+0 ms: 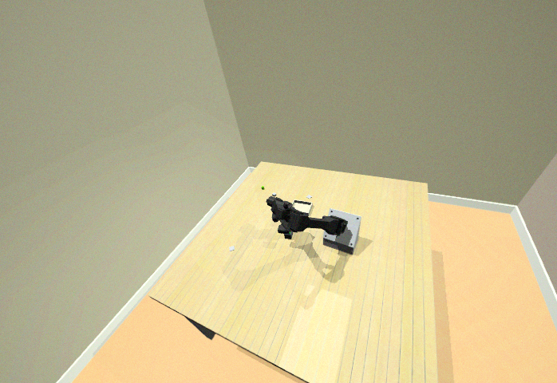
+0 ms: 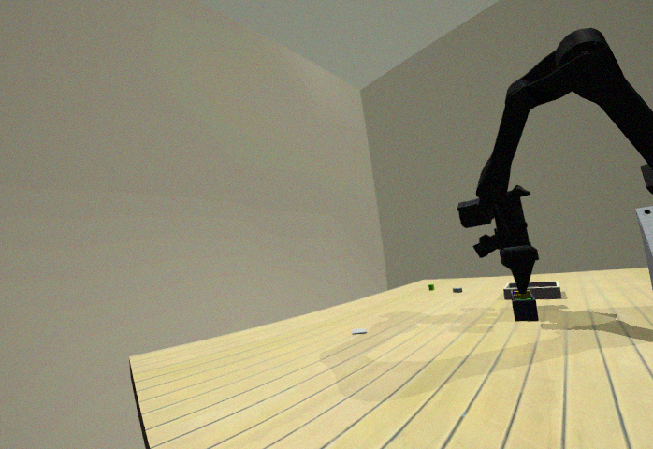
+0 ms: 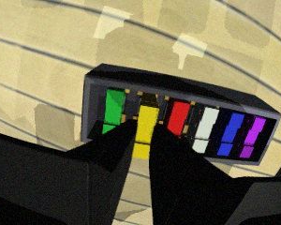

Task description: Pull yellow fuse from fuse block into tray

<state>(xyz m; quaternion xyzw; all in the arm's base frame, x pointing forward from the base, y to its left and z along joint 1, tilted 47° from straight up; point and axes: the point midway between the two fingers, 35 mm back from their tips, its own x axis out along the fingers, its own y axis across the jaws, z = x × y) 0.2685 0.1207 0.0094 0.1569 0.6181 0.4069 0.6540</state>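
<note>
Now: the red fuse 1 cm ahead of my gripper tip, 2 cm to the right of it and 2 cm below it. Round my gripper tip: yellow fuse (1 cm below); white fuse (1 cm ahead, 3 cm to the right, 2 cm below); green fuse (1 cm behind, 2 cm to the left, 2 cm below).
</note>
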